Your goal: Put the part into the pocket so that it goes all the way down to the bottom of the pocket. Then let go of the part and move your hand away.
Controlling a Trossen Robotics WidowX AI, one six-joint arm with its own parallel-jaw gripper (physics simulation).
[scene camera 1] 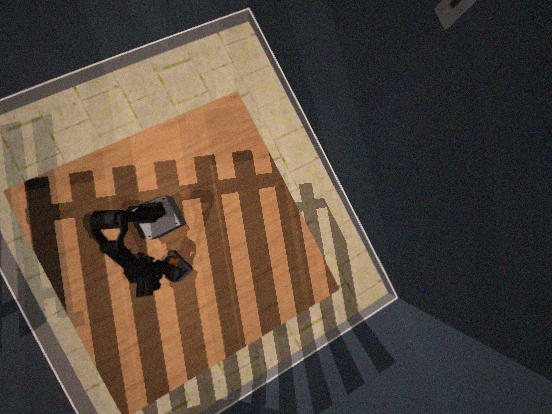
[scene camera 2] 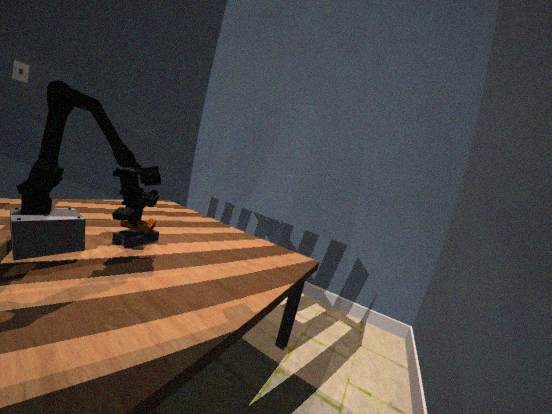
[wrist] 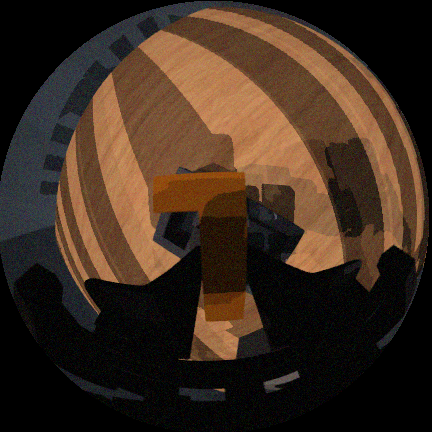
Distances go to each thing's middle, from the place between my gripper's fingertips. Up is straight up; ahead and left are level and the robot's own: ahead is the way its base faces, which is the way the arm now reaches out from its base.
Labels:
Right now the orange L-shaped part [wrist: 219,197] is 1 cm ahead of my hand. Round my hand: grey pocket block [wrist: 268,231] (5 cm below).

